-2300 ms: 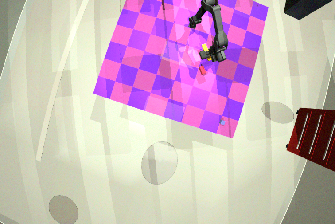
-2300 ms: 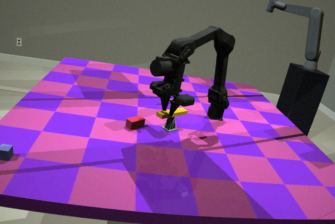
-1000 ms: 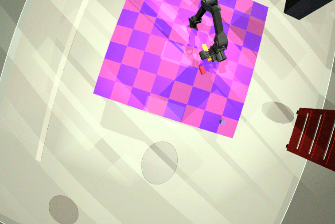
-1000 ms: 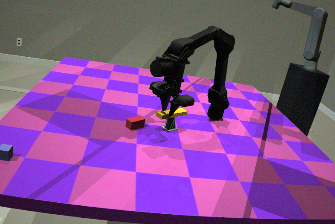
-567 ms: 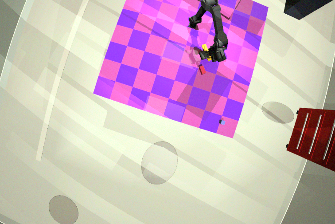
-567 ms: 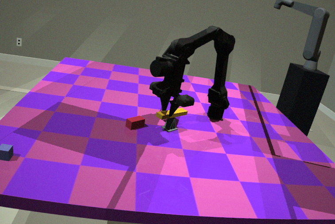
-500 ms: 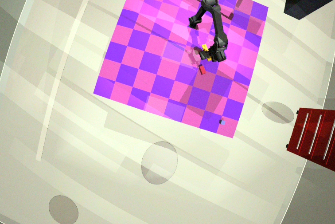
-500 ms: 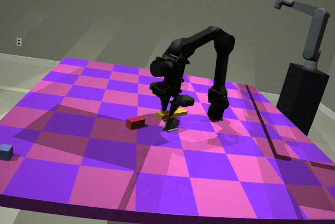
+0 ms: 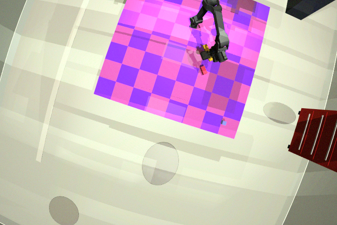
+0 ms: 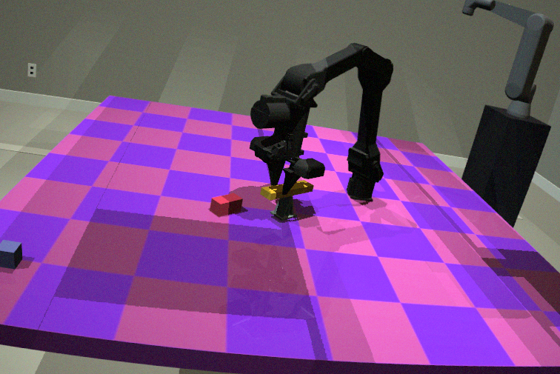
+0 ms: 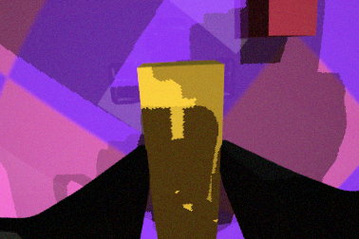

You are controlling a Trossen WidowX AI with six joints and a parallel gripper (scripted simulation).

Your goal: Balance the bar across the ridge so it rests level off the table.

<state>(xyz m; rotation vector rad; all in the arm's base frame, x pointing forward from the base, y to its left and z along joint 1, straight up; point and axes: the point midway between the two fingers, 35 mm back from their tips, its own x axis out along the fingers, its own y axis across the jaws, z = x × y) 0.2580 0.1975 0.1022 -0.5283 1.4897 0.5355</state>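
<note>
Now: the yellow bar 20 mm to the right of my gripper tip and 20 mm behind it. Round my gripper tip: red block: 110 mm ahead, 50 mm below; blue cube: 480 mm ahead, 300 mm to the left, 50 mm below.
</note>
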